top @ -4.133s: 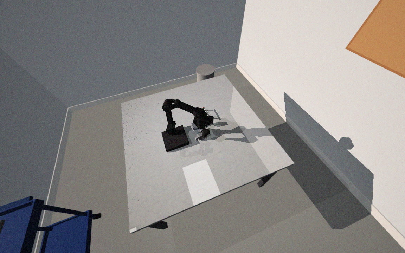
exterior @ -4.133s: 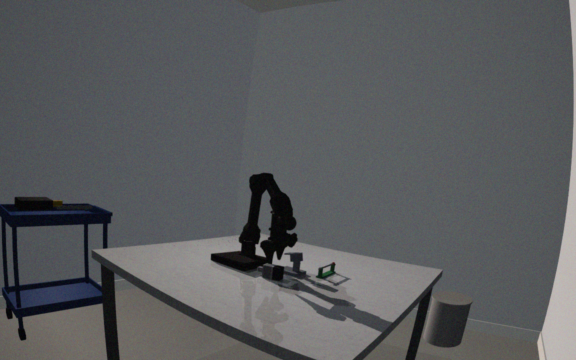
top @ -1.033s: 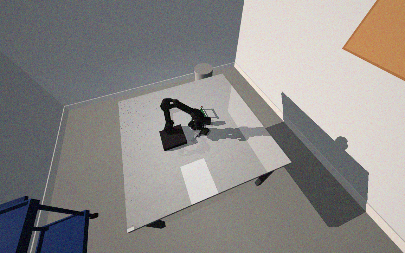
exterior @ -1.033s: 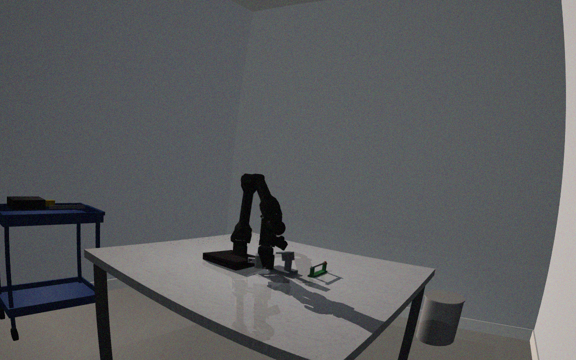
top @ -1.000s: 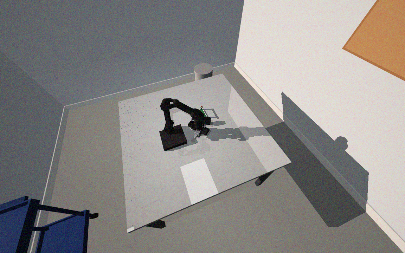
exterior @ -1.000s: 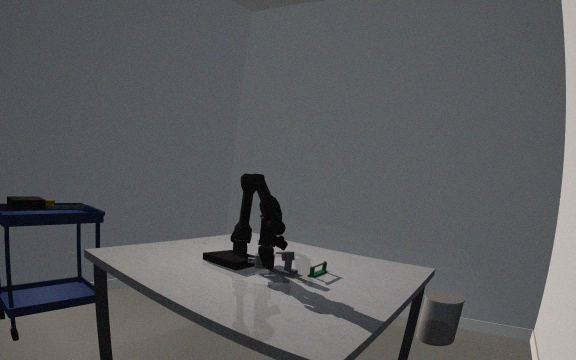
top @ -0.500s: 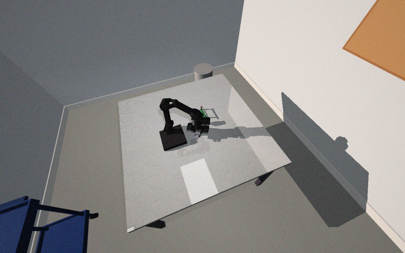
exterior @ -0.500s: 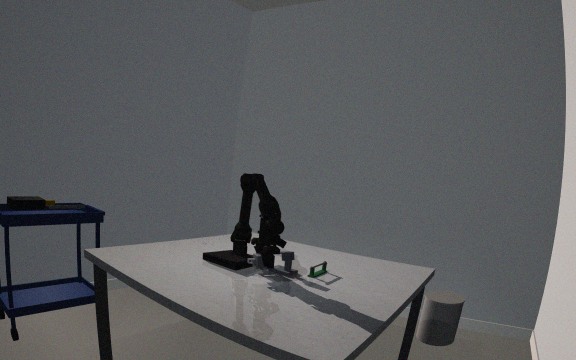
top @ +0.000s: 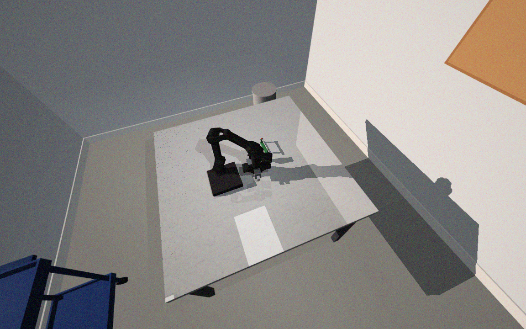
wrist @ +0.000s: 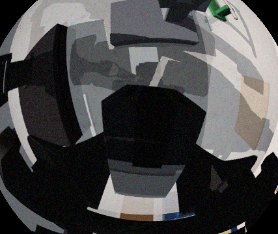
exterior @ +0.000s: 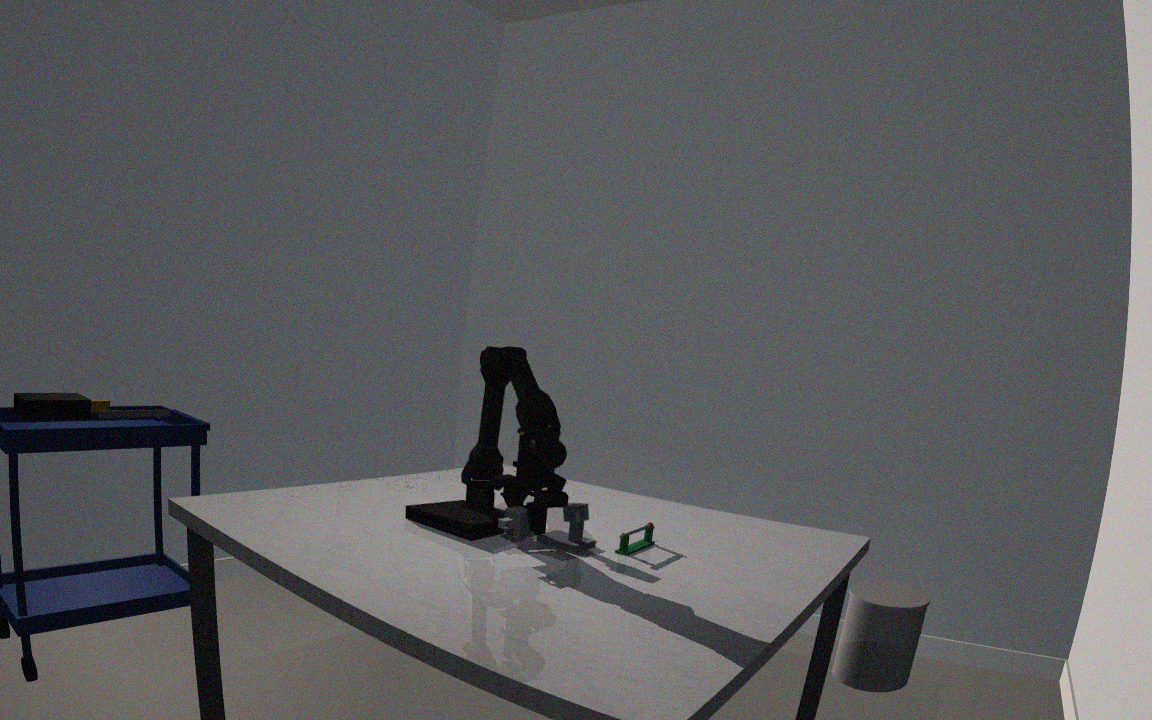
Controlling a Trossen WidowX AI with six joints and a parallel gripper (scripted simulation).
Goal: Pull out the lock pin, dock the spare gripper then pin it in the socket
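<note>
The spare gripper lies 1 cm to the right of my gripper tip and 2 cm above it. Round my gripper tip: mount (3 cm ahead, 14 cm to the left); green rack (15 cm ahead, 24 cm to the left, 3 cm below).
</note>
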